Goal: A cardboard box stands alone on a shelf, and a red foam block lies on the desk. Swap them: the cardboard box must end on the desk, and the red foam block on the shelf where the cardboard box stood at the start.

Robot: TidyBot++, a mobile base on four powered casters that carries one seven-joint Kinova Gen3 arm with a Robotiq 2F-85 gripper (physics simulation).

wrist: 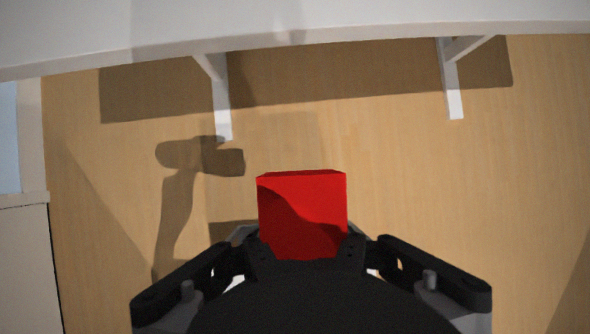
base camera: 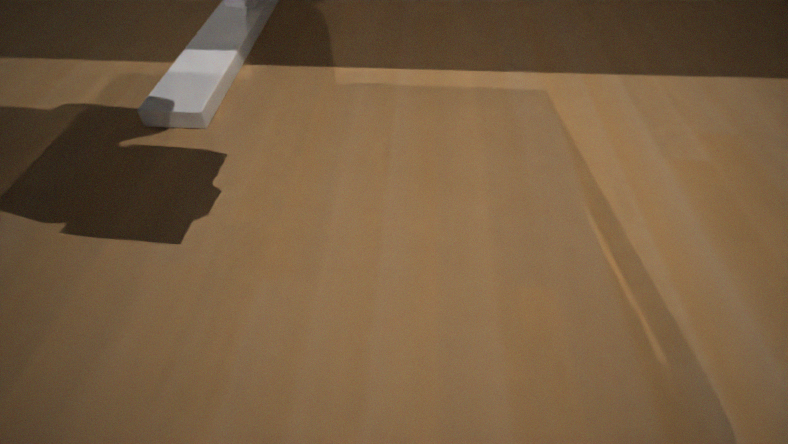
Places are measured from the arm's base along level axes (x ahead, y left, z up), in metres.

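Pixels of known places: gripper, fingertip midpoint: [wrist: 302,232].
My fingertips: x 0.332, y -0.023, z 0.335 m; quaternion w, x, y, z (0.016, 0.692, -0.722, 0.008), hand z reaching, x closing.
Note:
Ahead of a thing's pixels: the offset from my fingertips to its middle. "*": to the spot under its first point. Level surfaces: height alone.
The red foam block {dx +0.012, dy +0.000, dz +0.022 m} [wrist: 302,215] is held between the fingers of my gripper [wrist: 302,232] in the wrist view, high above the wooden floor. The gripper is shut on it. The desk {dz -0.012 m} [wrist: 320,15] is the white surface across the top of the wrist view, beyond the block and apart from it. The cardboard box and its shelf do not show clearly in either view. The gripper does not show in the base camera view.
Below the desk, a white desk foot [base camera: 190,82] [wrist: 223,117] reaches out over the floor {dz -0.732 m} [base camera: 419,248] [wrist: 400,165]. A second foot [wrist: 452,95] stands further right. A pale cabinet-like piece {* dx -0.270, dy +1.329, dz -0.623 m} [wrist: 25,260] stands at the left. Shadows of the arm lie on the floor.

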